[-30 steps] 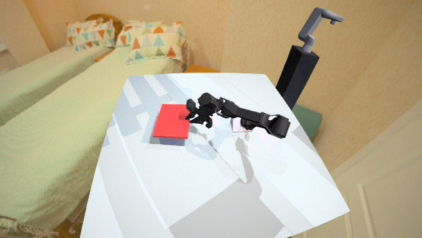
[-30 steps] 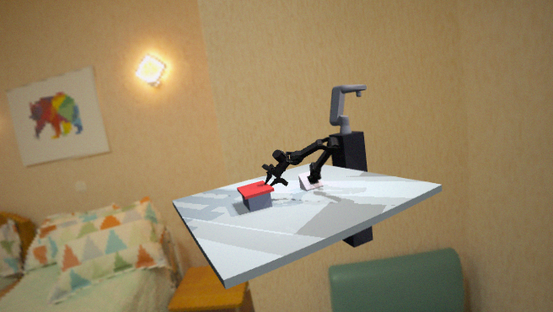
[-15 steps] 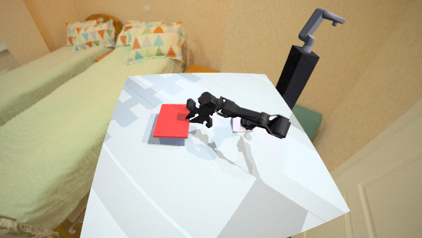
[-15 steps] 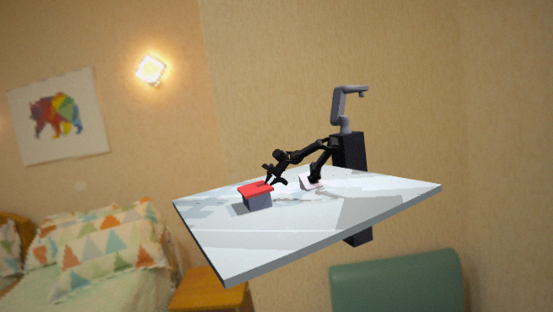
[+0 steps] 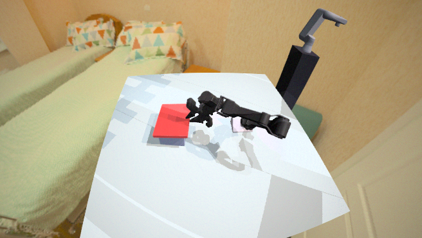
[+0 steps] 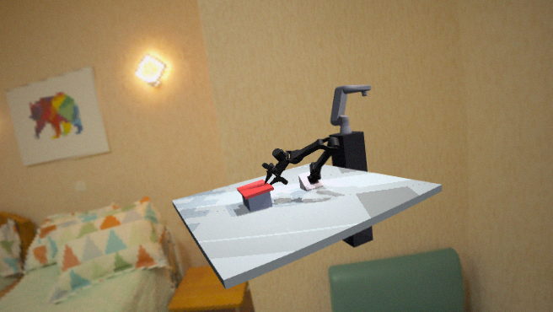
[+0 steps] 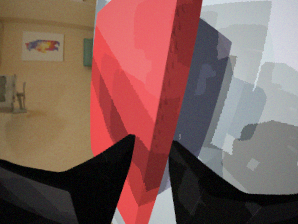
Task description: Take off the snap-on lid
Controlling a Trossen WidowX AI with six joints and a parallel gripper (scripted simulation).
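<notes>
My gripper tip is now 8 cm short of the red lid. Also, from my gripper tip: storage box (8 cm ahead, 6 cm below).
</notes>
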